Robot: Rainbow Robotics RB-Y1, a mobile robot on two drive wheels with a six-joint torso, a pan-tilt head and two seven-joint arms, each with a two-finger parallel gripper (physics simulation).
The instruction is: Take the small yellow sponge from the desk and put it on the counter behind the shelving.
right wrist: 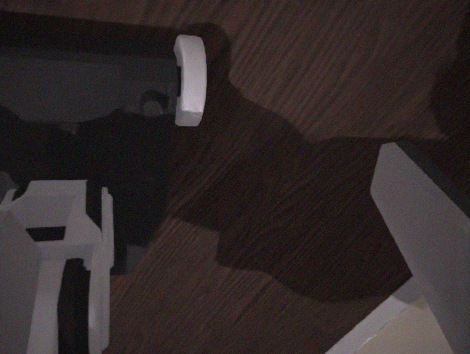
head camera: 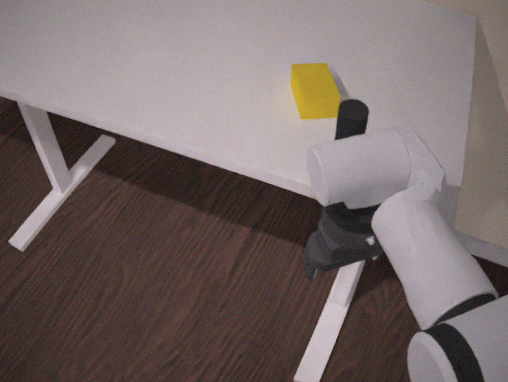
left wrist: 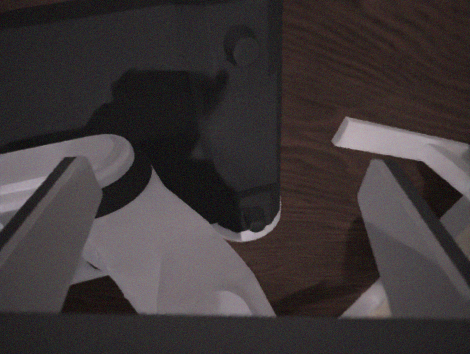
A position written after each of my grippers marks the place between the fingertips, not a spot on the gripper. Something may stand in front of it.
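Observation:
Head camera: a white desk (head camera: 216, 88), a yellow sponge (head camera: 316, 95) and my right gripper (head camera: 342, 264) are visible. Left wrist view: my left gripper (left wrist: 228, 177) is visible; the sponge is out of frame in the left wrist view. Right wrist view: my right gripper (right wrist: 207, 198) appears here too; the sponge is out of frame in the right wrist view.

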